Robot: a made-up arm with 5 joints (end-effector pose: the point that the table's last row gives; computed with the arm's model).
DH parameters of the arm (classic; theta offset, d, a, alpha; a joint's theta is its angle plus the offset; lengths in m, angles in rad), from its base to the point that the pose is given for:
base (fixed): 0.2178 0 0.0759 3.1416
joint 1: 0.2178 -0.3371 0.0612 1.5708
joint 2: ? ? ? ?
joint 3: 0.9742 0 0.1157 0
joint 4: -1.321 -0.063 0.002 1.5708
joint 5: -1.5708 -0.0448 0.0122 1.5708
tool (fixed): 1.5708 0.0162 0 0
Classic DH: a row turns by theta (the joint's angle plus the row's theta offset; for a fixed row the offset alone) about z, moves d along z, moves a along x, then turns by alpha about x.
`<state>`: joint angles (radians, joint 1 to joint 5).
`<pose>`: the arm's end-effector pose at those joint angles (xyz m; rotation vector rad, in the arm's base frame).
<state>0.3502 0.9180 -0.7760 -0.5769 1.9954</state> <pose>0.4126 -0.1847 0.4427 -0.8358 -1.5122 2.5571</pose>
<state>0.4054 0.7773 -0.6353 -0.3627 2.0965</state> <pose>0.3992 -0.2003 0.4604 -0.5651 -1.3641 2.4982</pose>
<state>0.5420 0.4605 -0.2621 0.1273 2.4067</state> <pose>0.3503 -0.2256 0.4791 0.1349 -1.0128 2.3109</pose>
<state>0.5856 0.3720 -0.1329 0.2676 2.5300</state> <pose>0.3314 -0.2290 0.4769 0.3769 -0.9064 2.2453</pose>
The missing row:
joint 2: -1.224 0 0.1871 0
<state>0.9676 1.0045 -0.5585 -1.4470 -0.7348</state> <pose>0.2488 -0.3451 0.3832 0.5419 1.9111 0.1677</pose>
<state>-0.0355 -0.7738 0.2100 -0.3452 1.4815</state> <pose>0.1576 -0.0609 0.6346 0.7423 1.7437 -1.5670</pose>
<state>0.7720 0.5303 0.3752 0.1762 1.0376</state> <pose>0.2465 -0.2675 0.3486 -0.1026 -1.8412 0.5283</pose>
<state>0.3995 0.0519 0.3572 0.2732 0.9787</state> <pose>0.3041 -0.1711 0.4653 -0.0279 -2.1642 0.9602</pose>
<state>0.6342 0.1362 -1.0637 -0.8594 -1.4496</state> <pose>0.2022 -0.1379 0.6560 -0.7724 1.3604 0.4772</pose>
